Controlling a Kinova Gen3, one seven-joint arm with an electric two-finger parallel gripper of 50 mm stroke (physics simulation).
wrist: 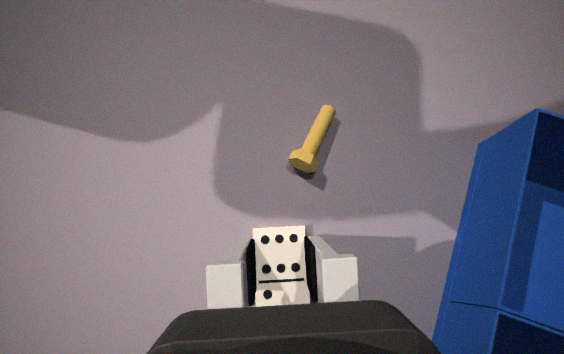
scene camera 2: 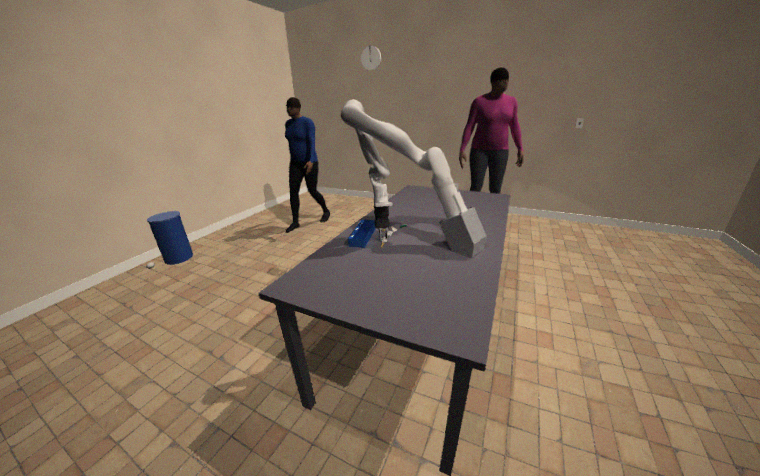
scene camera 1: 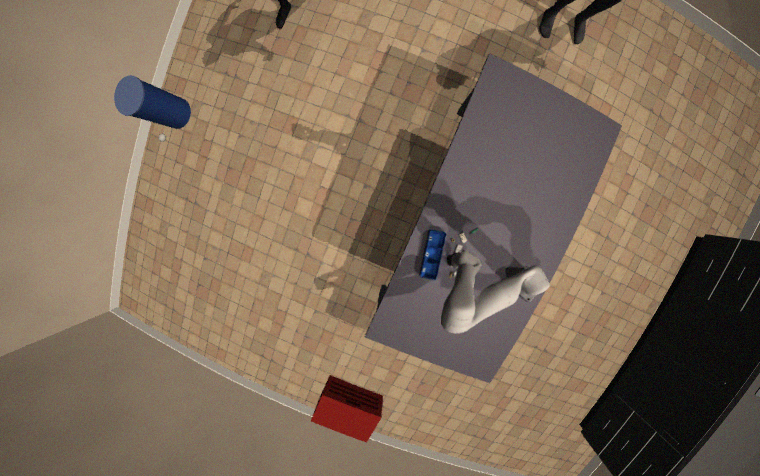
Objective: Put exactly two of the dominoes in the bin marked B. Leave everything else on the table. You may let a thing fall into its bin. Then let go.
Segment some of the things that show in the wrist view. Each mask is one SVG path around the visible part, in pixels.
My gripper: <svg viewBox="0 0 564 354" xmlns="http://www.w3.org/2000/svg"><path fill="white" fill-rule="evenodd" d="M441 353L434 343L396 307L385 301L361 301L358 258L353 254L338 254L319 235L304 237L306 278L313 302L319 303L248 307L248 305L254 305L257 287L255 240L240 239L224 261L212 261L206 267L207 310L194 310L178 316L168 325L146 354Z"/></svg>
A blue three-compartment bin tray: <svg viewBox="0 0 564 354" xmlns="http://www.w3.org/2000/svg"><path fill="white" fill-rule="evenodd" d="M564 116L536 108L478 144L432 342L441 354L564 354Z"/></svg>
A yellow bolt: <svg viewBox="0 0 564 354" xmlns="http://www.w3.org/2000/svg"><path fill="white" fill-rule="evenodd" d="M329 105L321 107L302 148L293 150L288 158L293 167L306 173L315 172L319 165L315 155L336 113L336 110Z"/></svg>
